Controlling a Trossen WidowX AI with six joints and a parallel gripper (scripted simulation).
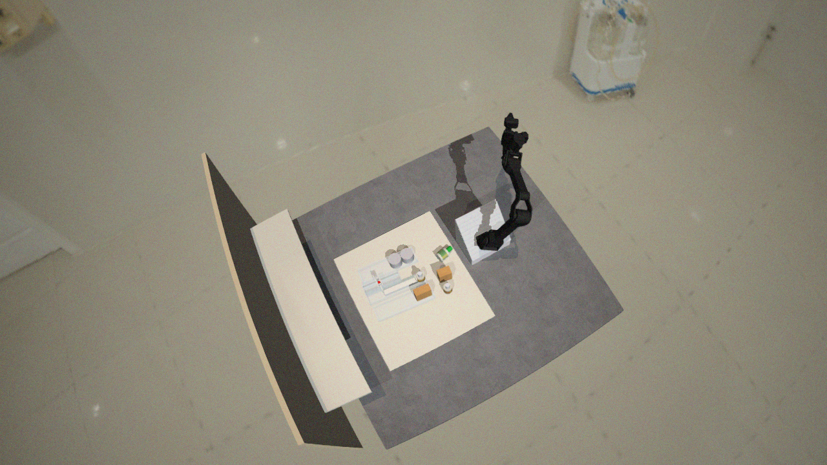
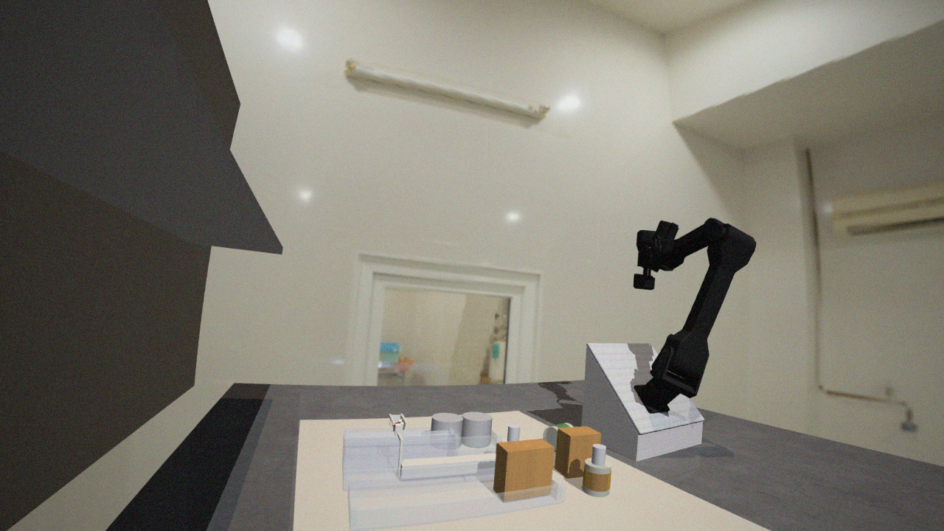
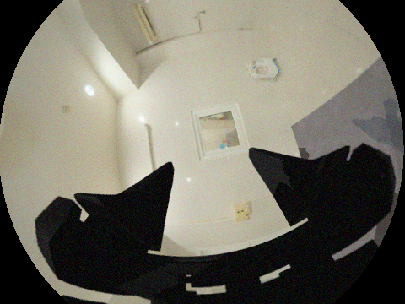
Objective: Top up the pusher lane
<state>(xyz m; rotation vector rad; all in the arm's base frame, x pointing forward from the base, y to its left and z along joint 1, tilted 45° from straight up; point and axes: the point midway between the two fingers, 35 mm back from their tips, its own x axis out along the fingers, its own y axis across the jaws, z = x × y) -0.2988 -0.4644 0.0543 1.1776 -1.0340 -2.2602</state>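
The green-banded jar lies 49 cm ahead of my gripper tip, 25 cm to the left of it and 44 cm below it. Round my gripper tip: pusher plate (76 cm ahead, 28 cm to the left, 41 cm below); then clear pusher lane (80 cm ahead, 28 cm to the left, 44 cm below); then shelf (117 cm ahead, 34 cm to the left, 9 cm below).
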